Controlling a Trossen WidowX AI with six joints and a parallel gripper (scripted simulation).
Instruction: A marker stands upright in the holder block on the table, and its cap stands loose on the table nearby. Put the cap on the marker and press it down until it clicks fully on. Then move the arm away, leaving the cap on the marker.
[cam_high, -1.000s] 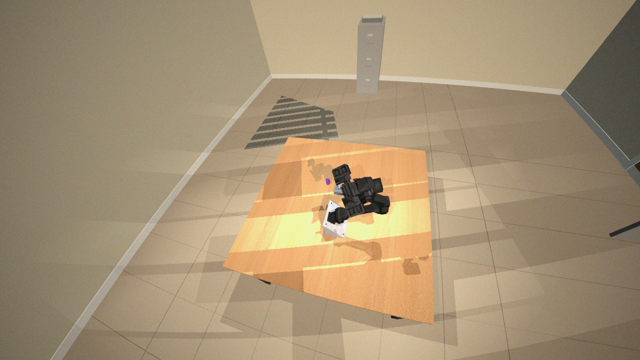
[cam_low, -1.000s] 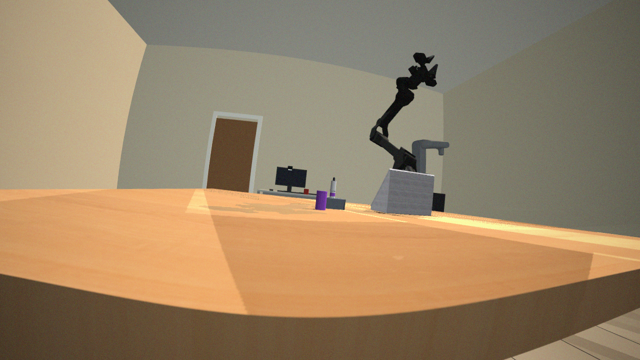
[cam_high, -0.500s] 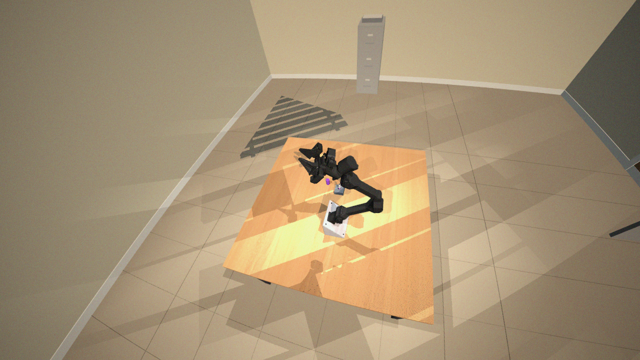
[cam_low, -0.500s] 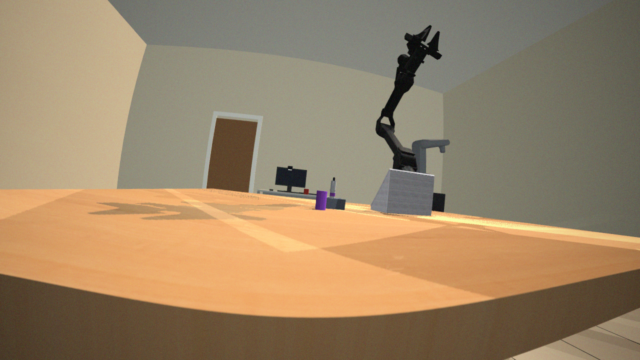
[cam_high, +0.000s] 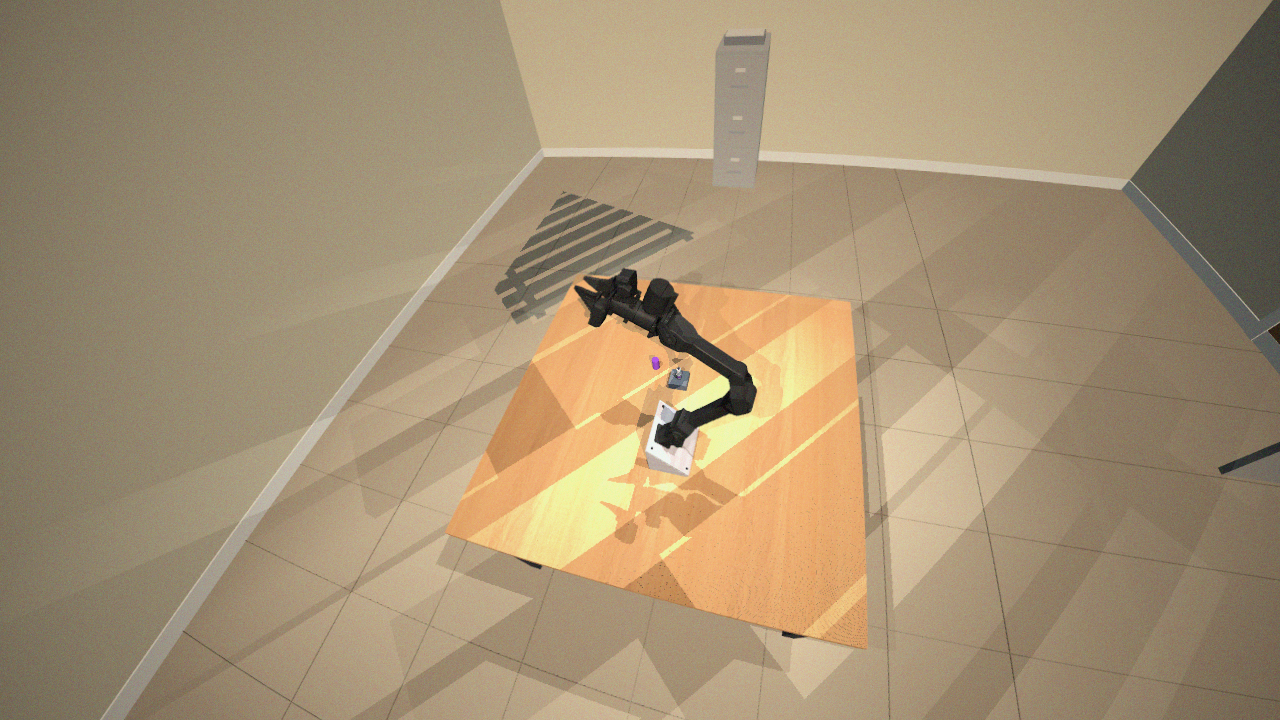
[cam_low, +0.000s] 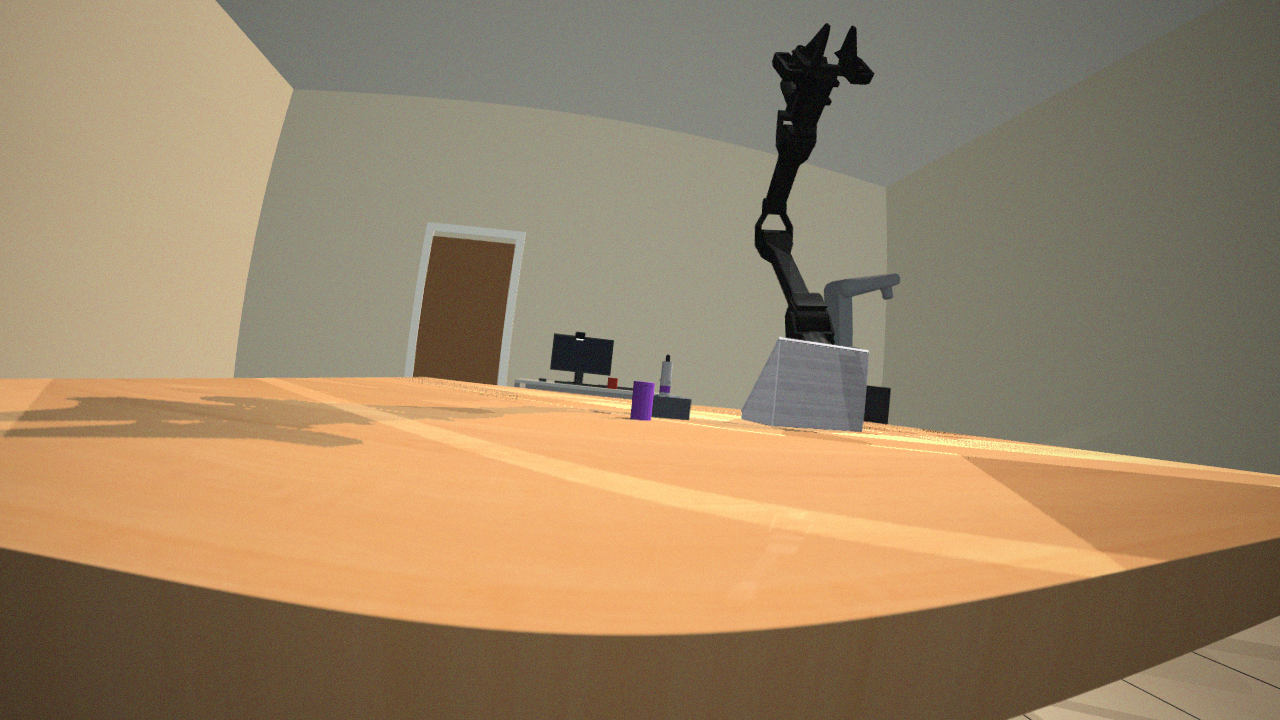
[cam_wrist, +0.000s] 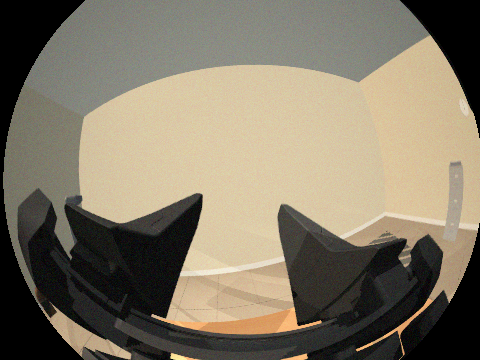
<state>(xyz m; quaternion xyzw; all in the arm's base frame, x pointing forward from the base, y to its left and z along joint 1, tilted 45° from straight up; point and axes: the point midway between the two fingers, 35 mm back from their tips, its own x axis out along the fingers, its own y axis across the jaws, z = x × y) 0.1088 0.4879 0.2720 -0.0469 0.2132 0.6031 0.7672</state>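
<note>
The purple cap is 260 mm ahead of my gripper tip, 80 mm to the right of it and 640 mm below it. Also, from my gripper tip: grey holder block: 200 mm ahead, 190 mm to the right, 650 mm below.
</note>
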